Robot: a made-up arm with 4 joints.
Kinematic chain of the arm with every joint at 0, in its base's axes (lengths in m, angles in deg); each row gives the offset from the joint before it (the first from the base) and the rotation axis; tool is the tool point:
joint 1: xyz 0 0 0.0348 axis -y
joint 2: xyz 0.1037 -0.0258 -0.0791 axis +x
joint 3: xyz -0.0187 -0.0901 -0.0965 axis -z
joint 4: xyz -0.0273 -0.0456 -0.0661 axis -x
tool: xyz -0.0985 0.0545 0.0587
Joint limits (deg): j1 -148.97..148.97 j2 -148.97..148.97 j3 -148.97..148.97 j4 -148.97..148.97
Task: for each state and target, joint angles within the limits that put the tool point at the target. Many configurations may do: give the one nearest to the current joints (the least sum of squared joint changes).
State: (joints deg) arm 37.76 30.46 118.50 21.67
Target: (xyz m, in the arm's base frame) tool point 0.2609 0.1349 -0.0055
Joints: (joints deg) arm 36.54 58.76 128.68 69.99
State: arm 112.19 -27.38 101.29 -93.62
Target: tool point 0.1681 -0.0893 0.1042
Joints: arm 120.32 -49.27 89.71 -95.56
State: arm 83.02 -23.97 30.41 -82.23
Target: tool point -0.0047 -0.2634 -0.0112
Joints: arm 68.29 -48.68 1.77 -112.40
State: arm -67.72 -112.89 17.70 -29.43
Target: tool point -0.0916 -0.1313 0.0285
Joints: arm -77.44 -77.48 33.71 1.68
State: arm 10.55 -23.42 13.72 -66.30
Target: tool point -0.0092 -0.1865 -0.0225
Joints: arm 36.35 -43.58 0.61 -48.99
